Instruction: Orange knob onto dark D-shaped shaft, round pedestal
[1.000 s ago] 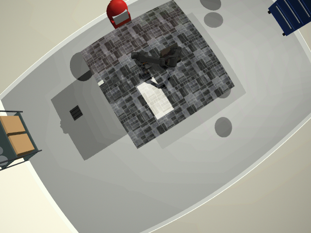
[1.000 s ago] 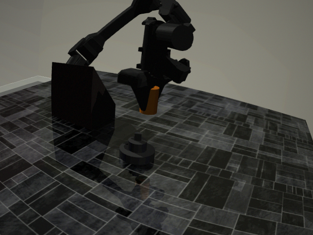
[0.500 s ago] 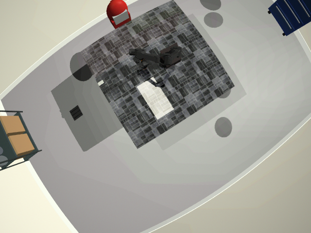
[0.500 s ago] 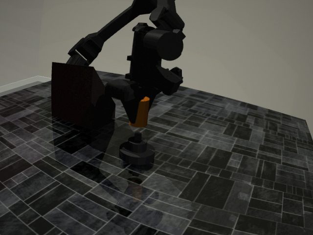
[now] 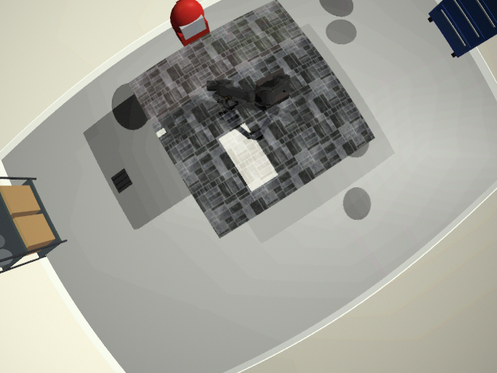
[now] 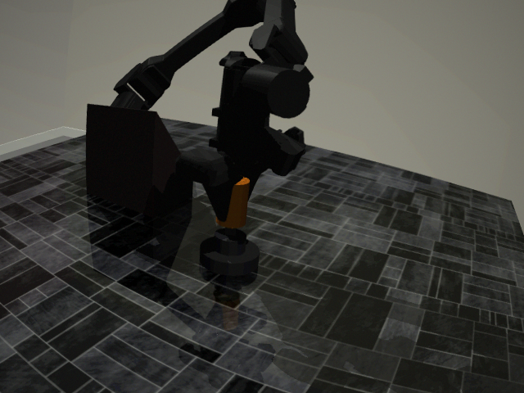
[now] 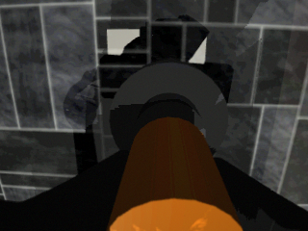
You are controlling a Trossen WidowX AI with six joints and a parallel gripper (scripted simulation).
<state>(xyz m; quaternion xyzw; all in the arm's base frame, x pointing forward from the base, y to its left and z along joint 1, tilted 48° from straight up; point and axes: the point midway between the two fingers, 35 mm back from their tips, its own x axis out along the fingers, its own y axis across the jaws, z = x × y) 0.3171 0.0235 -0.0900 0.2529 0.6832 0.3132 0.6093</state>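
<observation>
Now: gripper tip 2 cm below the orange knob. Round my gripper tip: round pedestal: 4 cm below.
</observation>
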